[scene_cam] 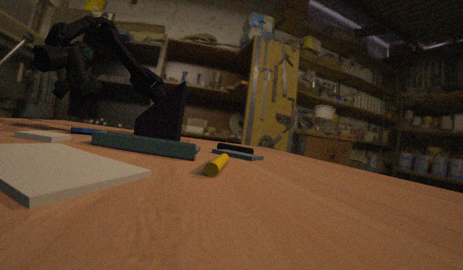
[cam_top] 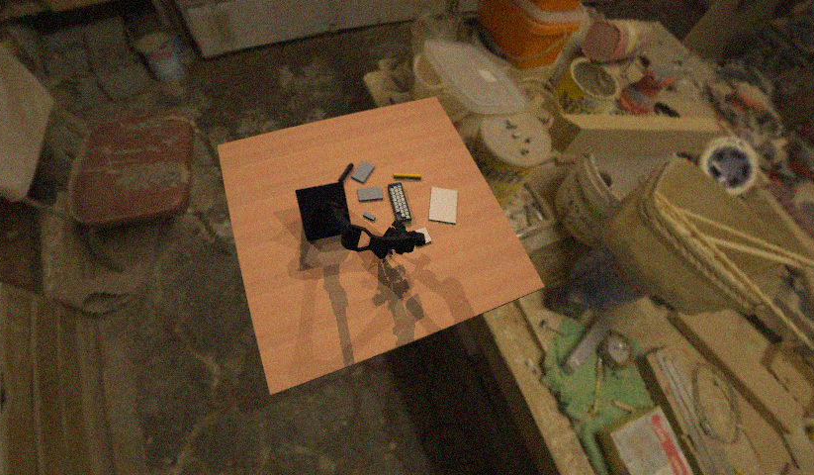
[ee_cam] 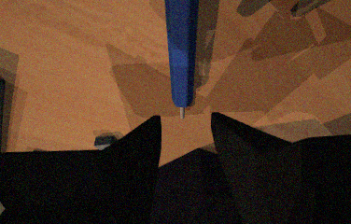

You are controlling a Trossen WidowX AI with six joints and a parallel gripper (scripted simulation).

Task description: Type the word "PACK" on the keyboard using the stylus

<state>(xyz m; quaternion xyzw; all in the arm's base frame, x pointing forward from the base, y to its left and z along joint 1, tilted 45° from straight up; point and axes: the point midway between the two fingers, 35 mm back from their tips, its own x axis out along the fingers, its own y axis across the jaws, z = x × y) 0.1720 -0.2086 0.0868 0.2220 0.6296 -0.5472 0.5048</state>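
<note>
Right now my gripper tip is 4 cm above the blue stylus, 1 cm to the right of it and 1 cm past it. The rest, counted from my gripper tip: key: 18 cm ahead, 9 cm to the left, 4 cm below; then white slab: 38 cm ahead, 9 cm to the left, 5 cm below; then small white tile: 20 cm ahead, 4 cm below, 3 cm to the right.
</note>
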